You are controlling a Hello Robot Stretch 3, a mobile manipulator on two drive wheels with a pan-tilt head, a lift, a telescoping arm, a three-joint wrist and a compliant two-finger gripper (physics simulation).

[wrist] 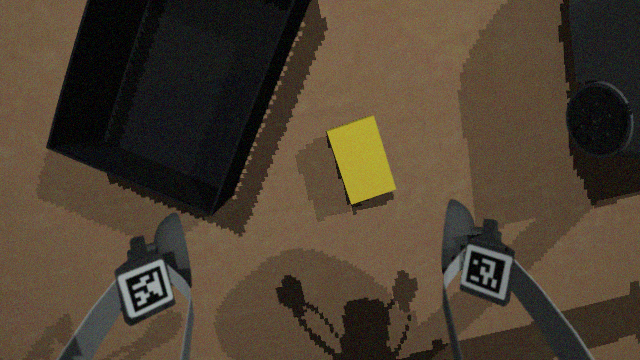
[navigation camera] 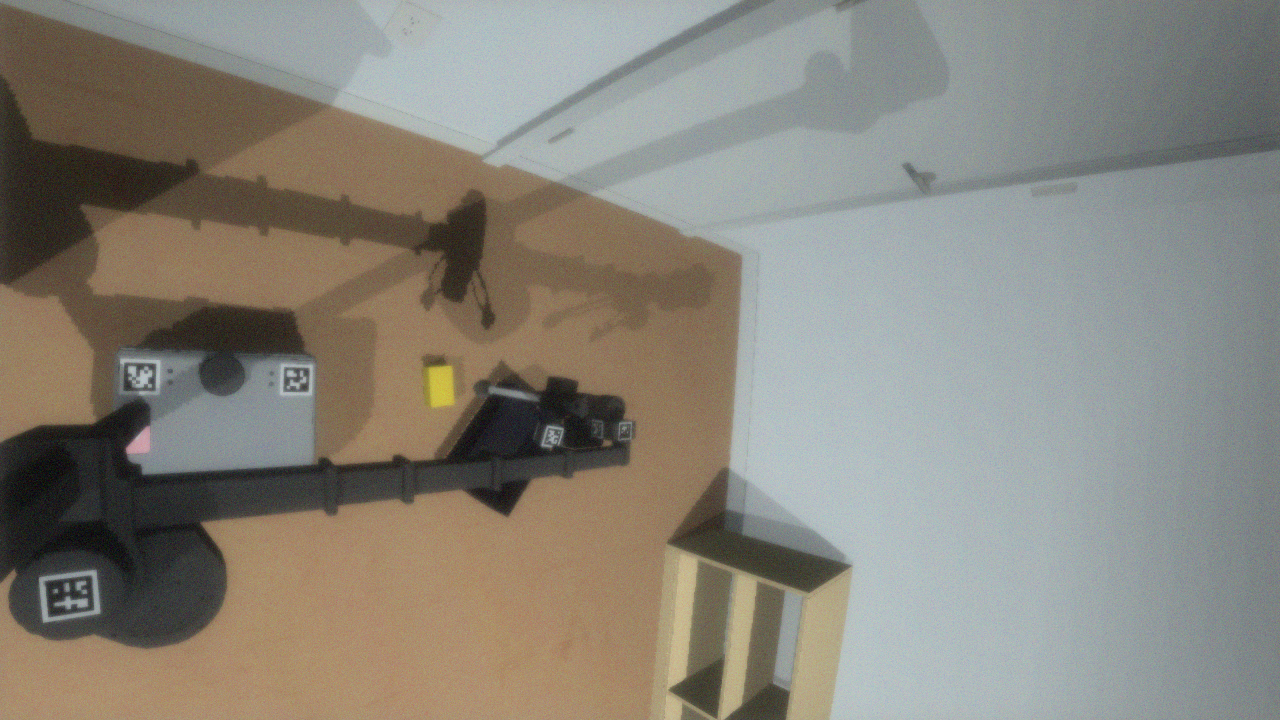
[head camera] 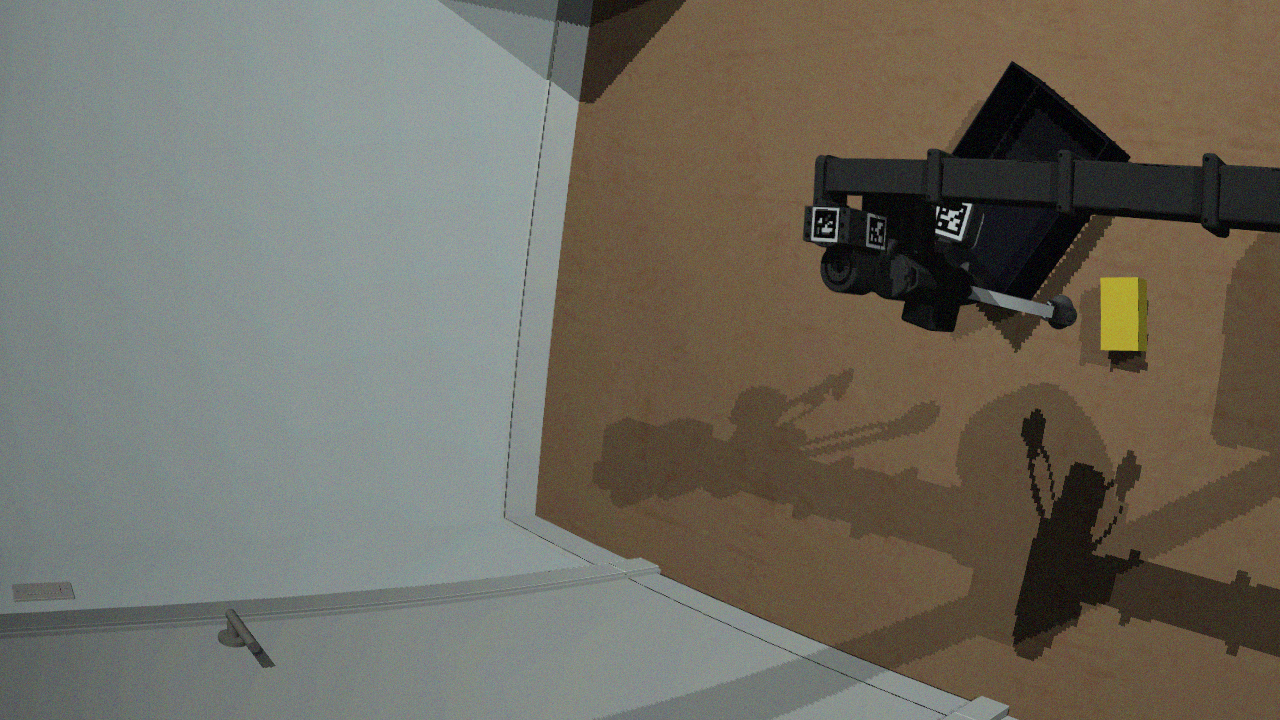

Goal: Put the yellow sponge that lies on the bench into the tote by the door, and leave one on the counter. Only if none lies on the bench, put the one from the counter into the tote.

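Where they show: gripper, fingertip midpoint: (head camera: 1017, 295); robot's base at its link origin: (navigation camera: 222, 373).
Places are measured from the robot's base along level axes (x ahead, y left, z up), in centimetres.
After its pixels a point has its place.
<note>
A yellow sponge (head camera: 1118, 313) @(x -1.9, y -48.6, z 4.5 cm) (navigation camera: 438, 385) @(x -1.6, y -47.6, z 4.5 cm) (wrist: 361, 160) lies on the brown floor, beside the black tote and apart from it. The tote (head camera: 991, 111) @(x -29.4, y -70.3, z 7.5 cm) (navigation camera: 503, 497) @(x -33.0, y -67.7, z 3.3 cm) (wrist: 90, 75) stands on the floor, open at the top; the arm and wrist cover part of it in the head and navigation views. My gripper (wrist: 315, 232) @(x -2.2, y -54.8, z 27.1 cm) is open with no object between its fingers. It hangs above the floor near the tote's corner, with the sponge ahead of the fingertips in the wrist view. The bench, the counter and a second sponge do not show.
My arm (head camera: 1136, 185) @(x -10.6, y -27.2, z 62.1 cm) (navigation camera: 366, 488) @(x -10.7, y -15.5, z 62.3 cm) reaches out over the tote. My grey base (navigation camera: 223, 429) @(x -9.5, y -0.3, z 16.0 cm) (wrist: 605, 45) stands on the sponge's other side. A wooden shelf unit (navigation camera: 827, 617) @(x -78.7, y -157.5, z 61.0 cm) stands by the wall. A door with a handle (head camera: 246, 635) @(x 53.7, y -125.1, z 92.8 cm) (navigation camera: 917, 177) @(x 54.0, y -123.0, z 93.0 cm) is near the room corner.
</note>
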